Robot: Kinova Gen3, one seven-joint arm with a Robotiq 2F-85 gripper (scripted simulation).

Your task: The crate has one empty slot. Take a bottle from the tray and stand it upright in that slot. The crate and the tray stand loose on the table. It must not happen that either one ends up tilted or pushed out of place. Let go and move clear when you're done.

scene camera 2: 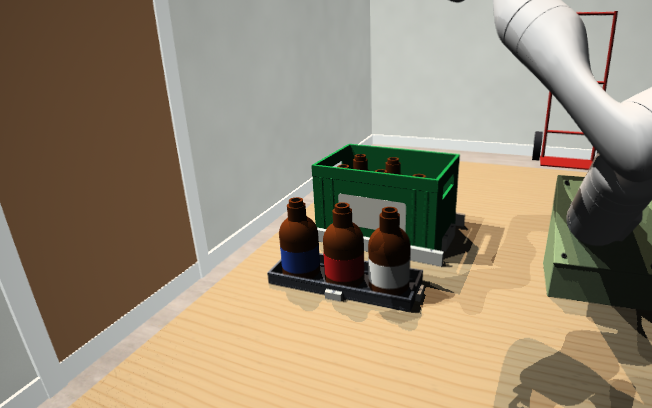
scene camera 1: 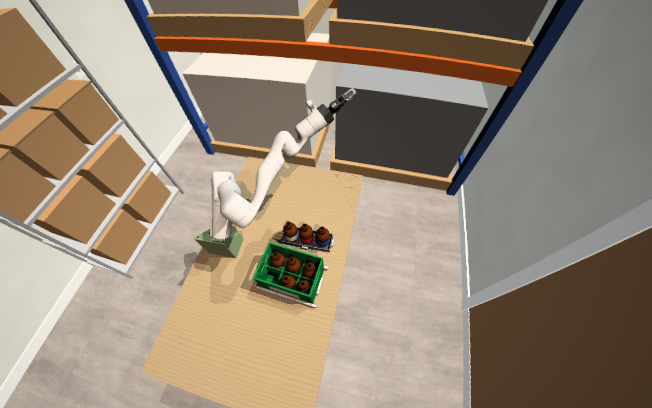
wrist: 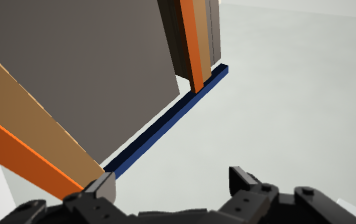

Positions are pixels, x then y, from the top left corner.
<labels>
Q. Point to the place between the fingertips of my gripper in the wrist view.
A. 172,181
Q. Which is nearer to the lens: the green crate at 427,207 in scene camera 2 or the dark tray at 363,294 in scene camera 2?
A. The dark tray.
</labels>
